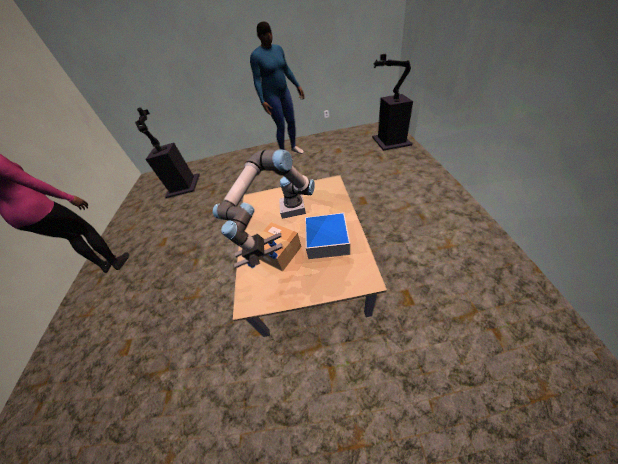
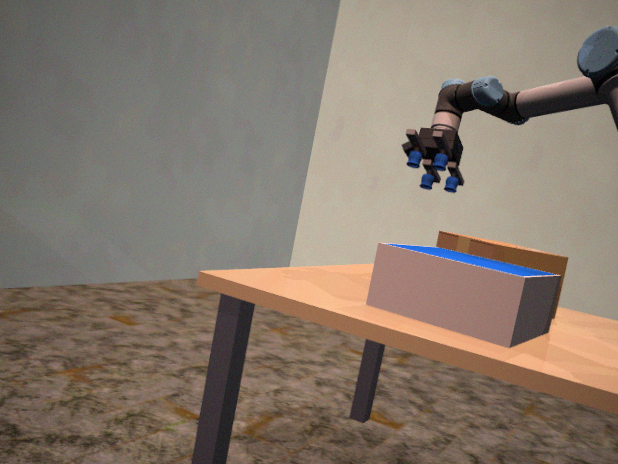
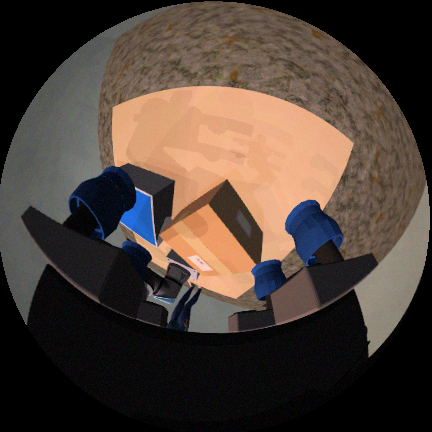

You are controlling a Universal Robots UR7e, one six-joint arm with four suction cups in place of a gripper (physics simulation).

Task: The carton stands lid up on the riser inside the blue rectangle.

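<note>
The brown carton (image 1: 291,251) (image 2: 542,261) (image 3: 220,235) stands on the table beside the riser, turned at an angle to it. Its upper face shows a tape strip and a white label. The riser (image 1: 328,251) (image 2: 445,295) (image 3: 163,205) is a box with grey and dark sides. The blue rectangle (image 1: 327,230) (image 2: 475,260) (image 3: 142,222), edged in white, covers its top, and nothing stands on it. My gripper (image 1: 261,252) (image 2: 433,173) has four blue suction cups facing down. It is open and holds nothing, high above the table near the carton, apart from it.
The wooden table (image 1: 320,285) (image 2: 300,290) (image 3: 225,115) carries the arm's base (image 1: 292,207) behind the carton. A person in blue (image 1: 272,75) stands behind the table and a person in pink (image 1: 30,195) at the left. Two black pedestals (image 1: 171,167) (image 1: 395,120) with small arms stand near the walls.
</note>
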